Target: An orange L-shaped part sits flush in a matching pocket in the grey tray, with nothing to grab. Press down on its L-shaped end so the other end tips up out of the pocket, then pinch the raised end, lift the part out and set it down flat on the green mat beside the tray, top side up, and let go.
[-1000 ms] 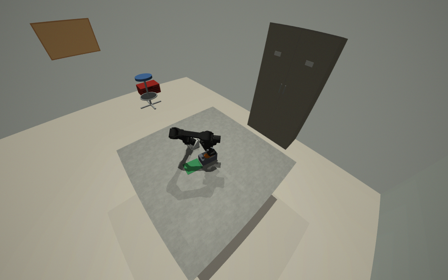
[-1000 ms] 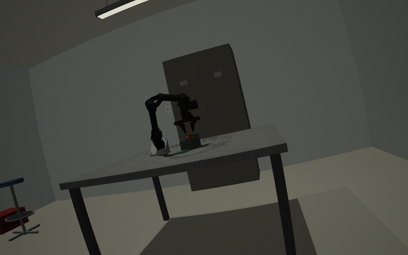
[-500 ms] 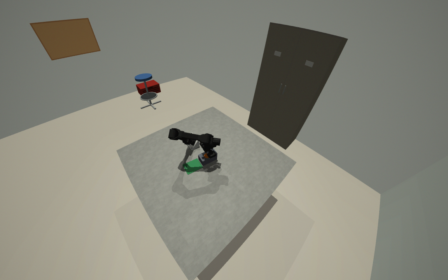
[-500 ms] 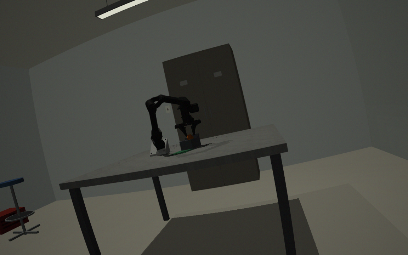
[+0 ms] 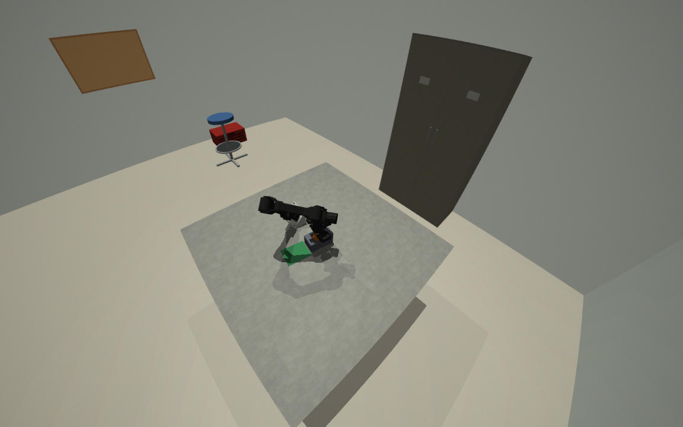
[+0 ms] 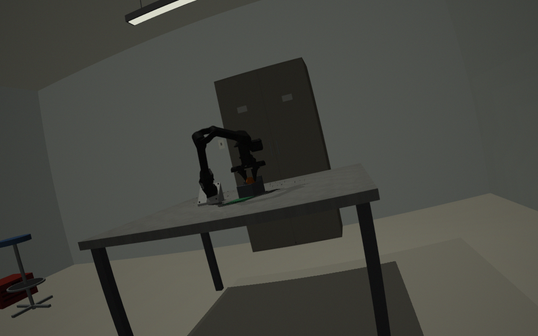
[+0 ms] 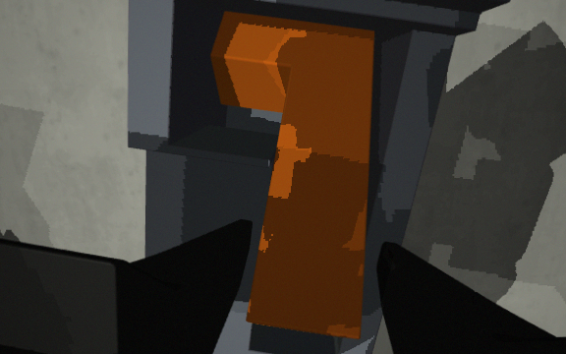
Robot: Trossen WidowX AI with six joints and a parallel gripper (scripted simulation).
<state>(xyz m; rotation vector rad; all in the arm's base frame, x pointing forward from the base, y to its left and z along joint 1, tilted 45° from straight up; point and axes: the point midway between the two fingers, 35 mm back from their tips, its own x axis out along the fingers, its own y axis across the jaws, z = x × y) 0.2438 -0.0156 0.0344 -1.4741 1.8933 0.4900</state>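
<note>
Right now the orange L-shaped part is 40 mm to the left of my gripper tip, 30 mm below it and 10 mm behind it. The rest, counted from my gripper tip: green mat (140 mm to the right, 80 mm below, 60 mm behind).
</note>
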